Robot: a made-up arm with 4 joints.
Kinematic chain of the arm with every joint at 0, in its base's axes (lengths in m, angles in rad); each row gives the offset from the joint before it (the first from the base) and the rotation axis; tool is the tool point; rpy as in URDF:
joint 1: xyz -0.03 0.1 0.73 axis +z
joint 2: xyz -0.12 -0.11 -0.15 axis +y
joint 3: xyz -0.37 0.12 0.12 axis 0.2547 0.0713 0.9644
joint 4: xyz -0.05 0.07 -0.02 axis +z
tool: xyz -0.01 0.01 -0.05 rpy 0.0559 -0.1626 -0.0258
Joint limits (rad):
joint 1: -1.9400..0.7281
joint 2: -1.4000..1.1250
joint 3: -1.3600..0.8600
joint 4: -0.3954..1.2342
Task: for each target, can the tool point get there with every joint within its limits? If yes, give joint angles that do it. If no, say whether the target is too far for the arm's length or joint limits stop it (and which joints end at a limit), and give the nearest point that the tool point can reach.
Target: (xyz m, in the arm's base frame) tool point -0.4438 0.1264 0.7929
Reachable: yes | joints 0.1340 0.5574 -0.9852 0.9510
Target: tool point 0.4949 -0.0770 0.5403
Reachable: no: joint limits stop it (at a limit: joint 1, joint 2) | nearest point 0.1205 0.2609 0.2525 | short by 0.581 m
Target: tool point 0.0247 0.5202 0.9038
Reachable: yes | joints -1.5242 0.7122 0.0434 1.0584
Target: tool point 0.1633 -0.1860 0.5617
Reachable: no: joint limits stop it (at a limit: joint 1, joint 2, joint 3, joint 4) | nearest point -0.2149 0.0128 0.2749 | short by 0.515 m
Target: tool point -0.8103 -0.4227 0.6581
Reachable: no: too far | nearest point -0.5298 -0.2348 0.6259 | short by 0.339 m
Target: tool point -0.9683 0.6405 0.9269
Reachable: no: too far | nearest point -0.5283 0.3871 0.7439 | short by 0.540 m
